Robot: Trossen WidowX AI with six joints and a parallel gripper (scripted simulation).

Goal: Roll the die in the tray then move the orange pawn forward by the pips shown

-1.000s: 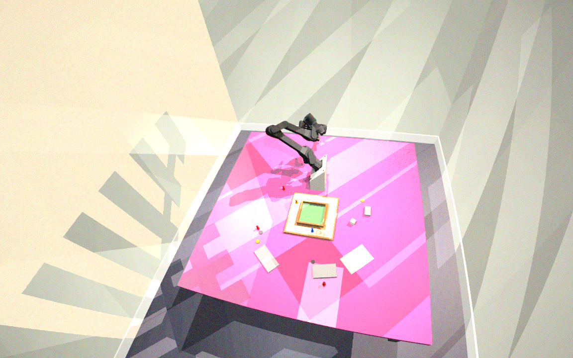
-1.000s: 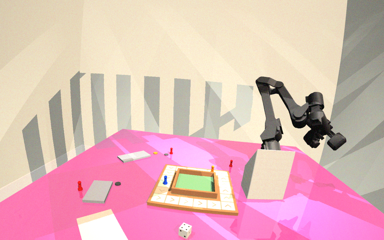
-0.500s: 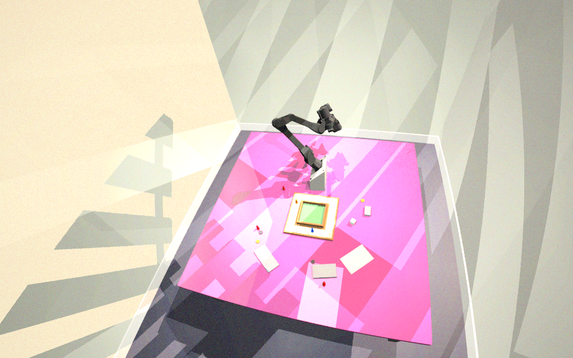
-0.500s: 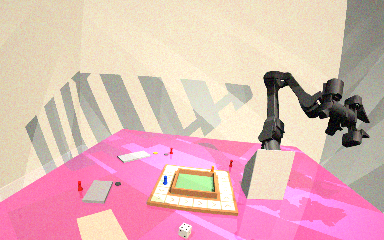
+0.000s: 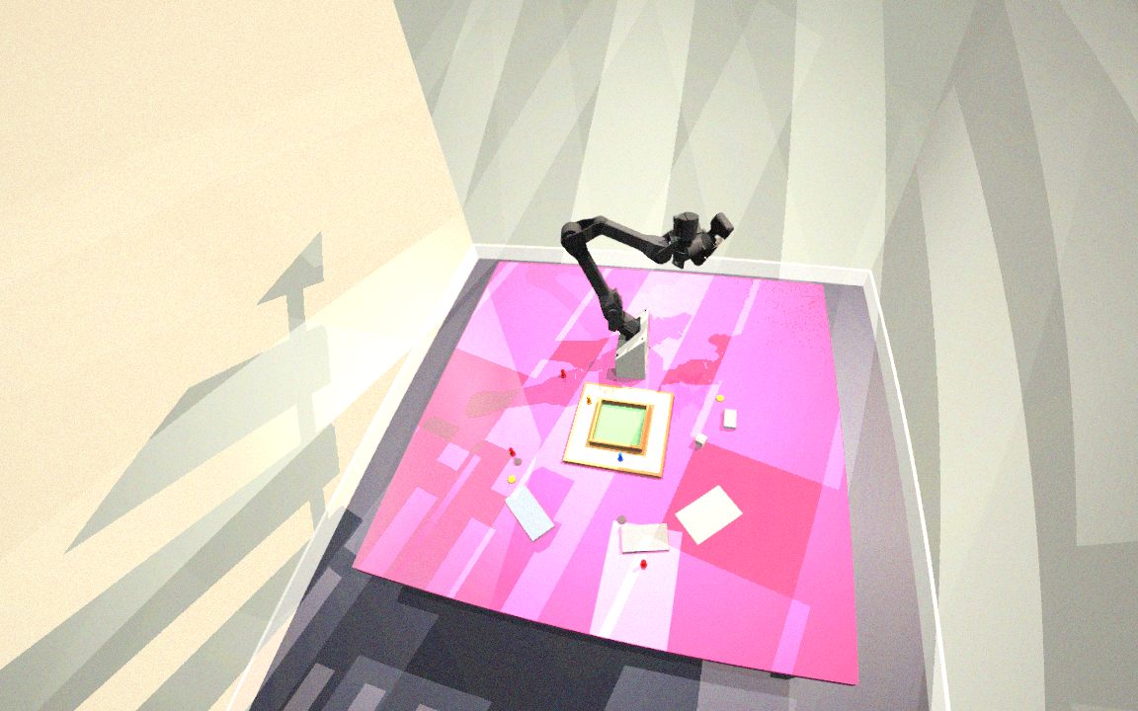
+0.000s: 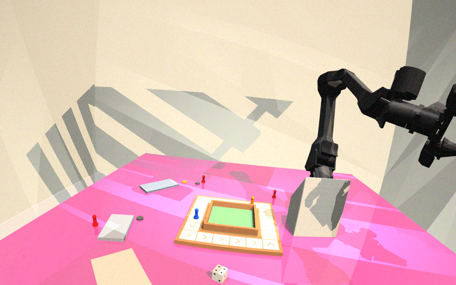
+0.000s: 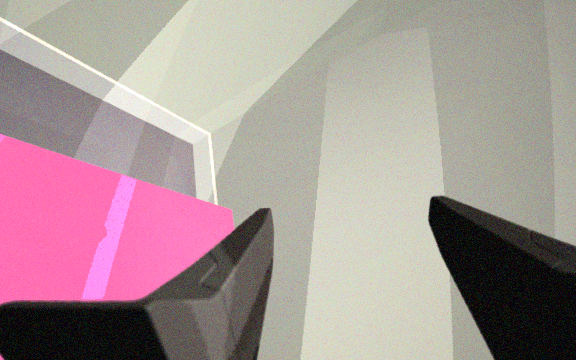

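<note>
Right now my gripper tip is 50 cm short of the white die, 8 cm to the left of it and 35 cm above it. From my gripper tip the other things lie so: blue pawn: 57 cm ahead, 31 cm to the right, 34 cm below; then green tray: 46 cm ahead, 31 cm to the right, 36 cm below; then orange pawn: 38 cm ahead, 42 cm to the right, 34 cm below.
</note>
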